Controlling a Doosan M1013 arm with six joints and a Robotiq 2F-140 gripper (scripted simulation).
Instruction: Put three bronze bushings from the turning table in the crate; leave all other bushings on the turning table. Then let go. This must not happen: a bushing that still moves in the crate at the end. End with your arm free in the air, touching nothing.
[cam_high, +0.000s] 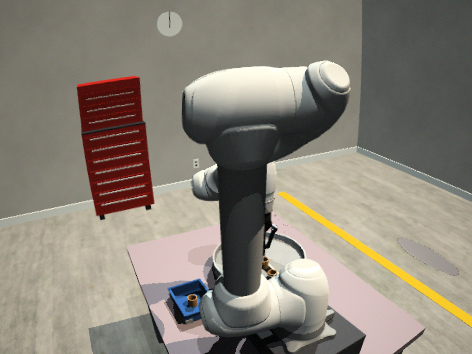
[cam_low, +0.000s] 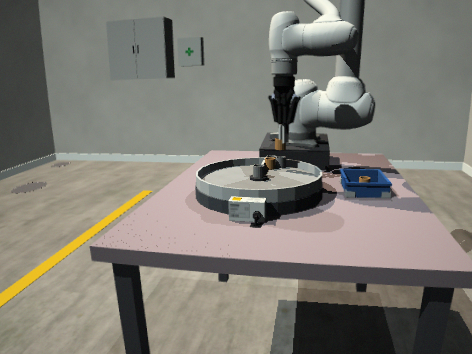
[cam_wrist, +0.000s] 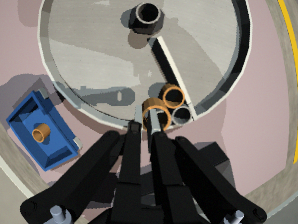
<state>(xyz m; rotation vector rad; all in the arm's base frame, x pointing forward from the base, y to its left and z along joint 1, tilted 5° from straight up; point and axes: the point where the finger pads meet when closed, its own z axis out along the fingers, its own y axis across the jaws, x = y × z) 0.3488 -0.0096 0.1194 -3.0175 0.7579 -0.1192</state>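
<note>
Right now my hand is 1 cm short of the blue crate, 29 cm to the right of it and 16 cm above it.
</note>
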